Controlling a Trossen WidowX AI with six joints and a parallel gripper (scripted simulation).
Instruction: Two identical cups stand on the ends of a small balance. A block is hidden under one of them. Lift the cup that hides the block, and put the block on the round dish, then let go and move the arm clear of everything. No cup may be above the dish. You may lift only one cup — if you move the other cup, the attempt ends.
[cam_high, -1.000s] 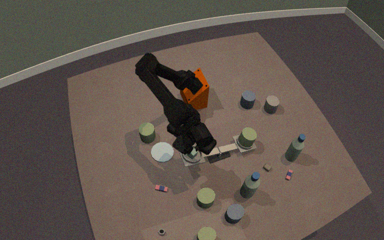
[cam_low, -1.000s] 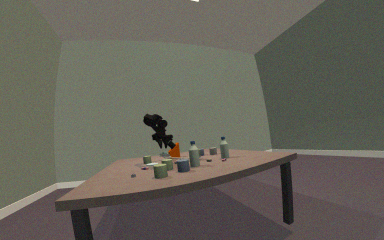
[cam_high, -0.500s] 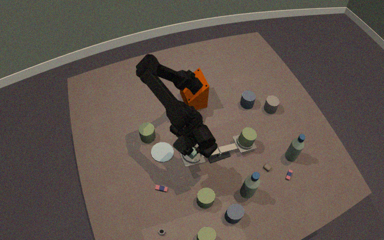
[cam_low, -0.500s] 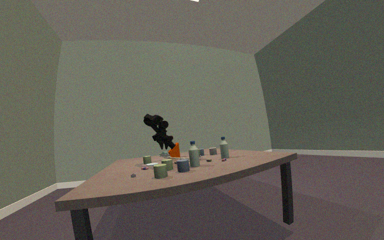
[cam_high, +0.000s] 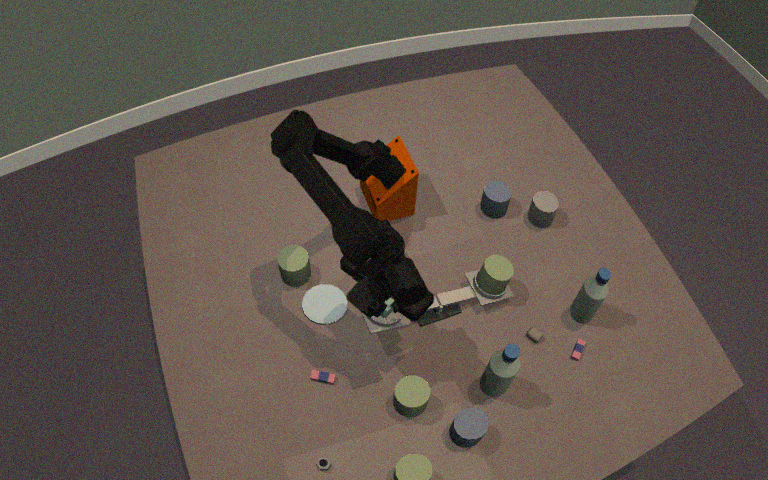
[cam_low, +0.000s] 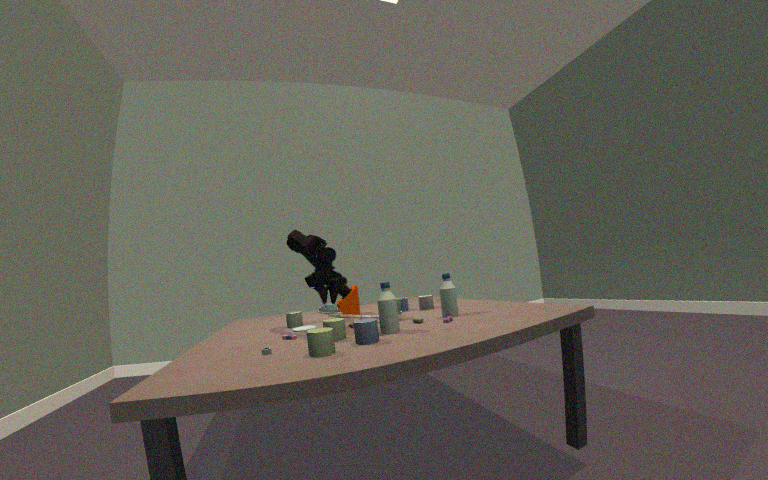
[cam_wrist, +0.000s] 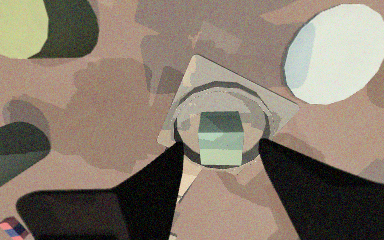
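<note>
The green block lies 10 mm below my gripper tip. Round my gripper tip: balance (10 mm ahead, 120 mm to the left, 80 mm below); balance beam (10 mm ahead, 120 mm to the left, 60 mm below); round dish (100 mm behind, 100 mm to the right, 100 mm below).
</note>
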